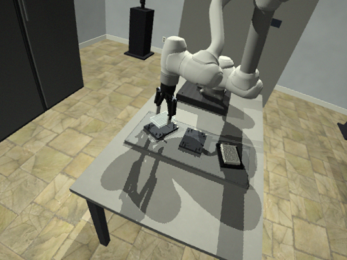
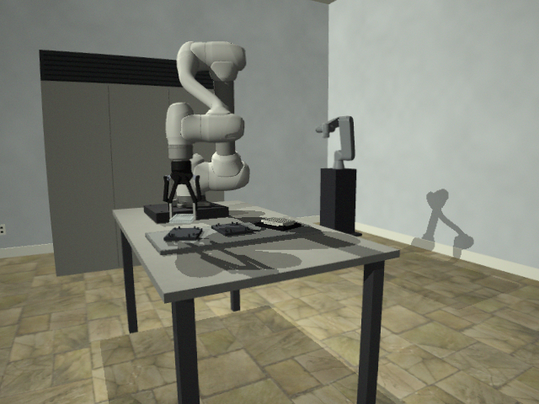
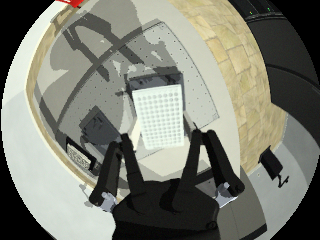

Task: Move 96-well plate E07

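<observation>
The landing nest N3 is 200 mm to the left of my hand and 80 mm below it. Round my hand: plate nest N2 (80 mm below).
</observation>
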